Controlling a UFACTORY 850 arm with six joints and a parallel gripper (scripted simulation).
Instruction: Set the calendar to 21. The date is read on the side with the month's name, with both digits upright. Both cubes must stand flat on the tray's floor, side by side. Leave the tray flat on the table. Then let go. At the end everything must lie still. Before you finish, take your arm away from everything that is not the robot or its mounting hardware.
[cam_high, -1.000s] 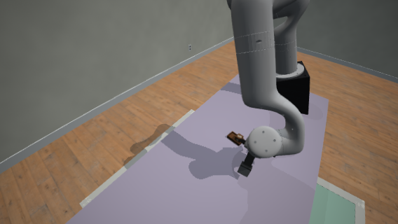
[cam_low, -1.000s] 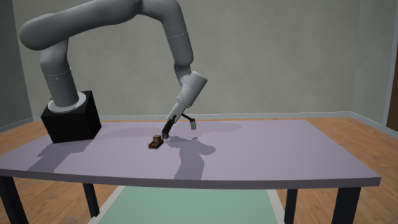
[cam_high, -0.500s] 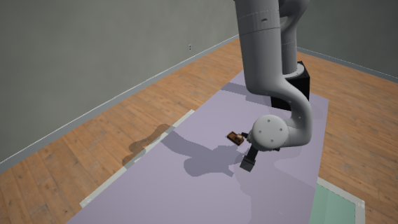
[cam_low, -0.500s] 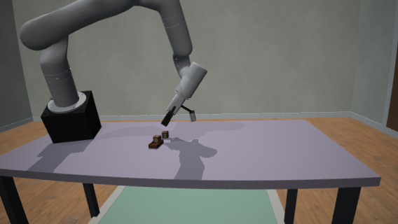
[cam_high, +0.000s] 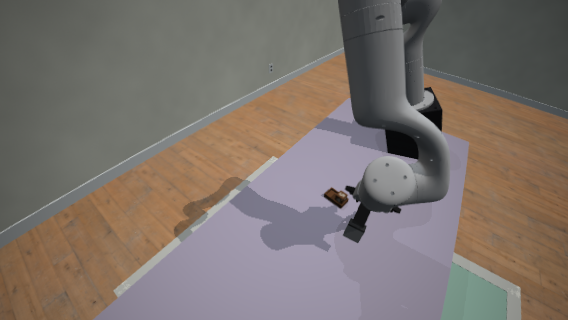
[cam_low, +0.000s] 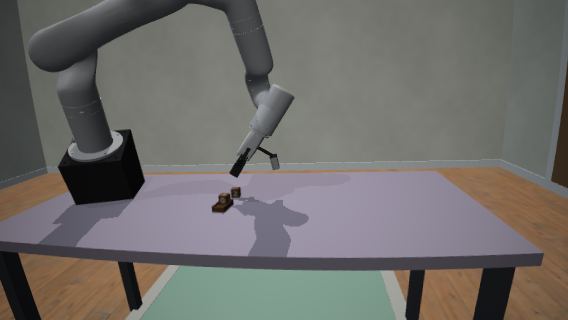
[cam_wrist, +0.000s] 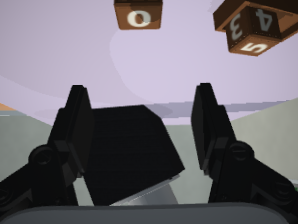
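My hand is 10 mm past the brown cube and 90 mm above it. The rest, counted from my hand: digit cube: 40 mm behind, 80 mm to the right, 80 mm below; then brown tray: 50 mm behind, 100 mm to the right, 90 mm below.
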